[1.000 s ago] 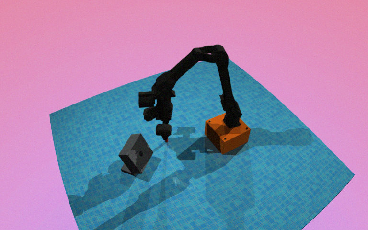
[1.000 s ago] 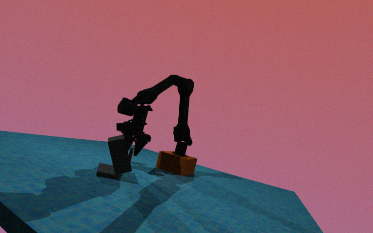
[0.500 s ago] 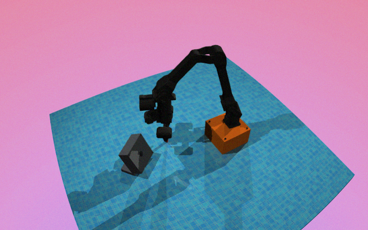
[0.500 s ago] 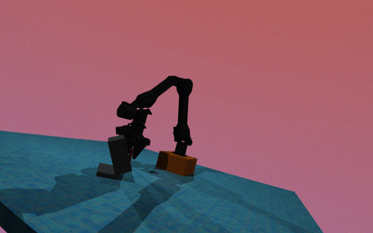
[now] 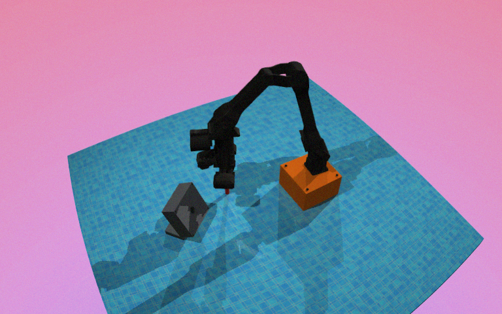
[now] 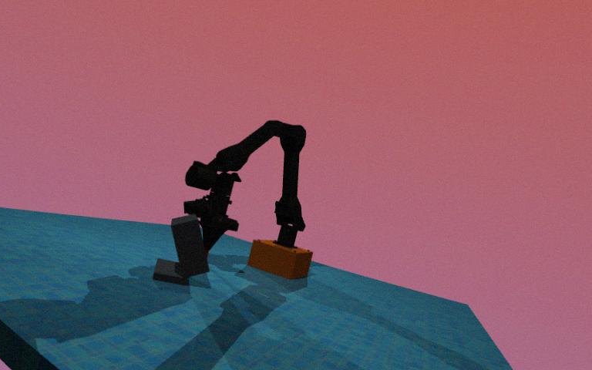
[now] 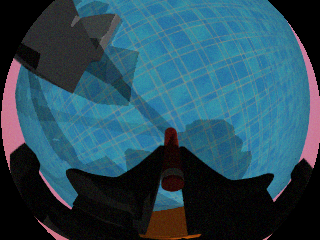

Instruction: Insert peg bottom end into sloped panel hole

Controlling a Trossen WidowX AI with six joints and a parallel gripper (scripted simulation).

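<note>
Right now my gripper tip is 170 mm short of the grey sloped panel, 90 mm to the right of it and 40 mm below it. From my gripper tip the other things lie so: red round peg: 20 mm above.
</note>
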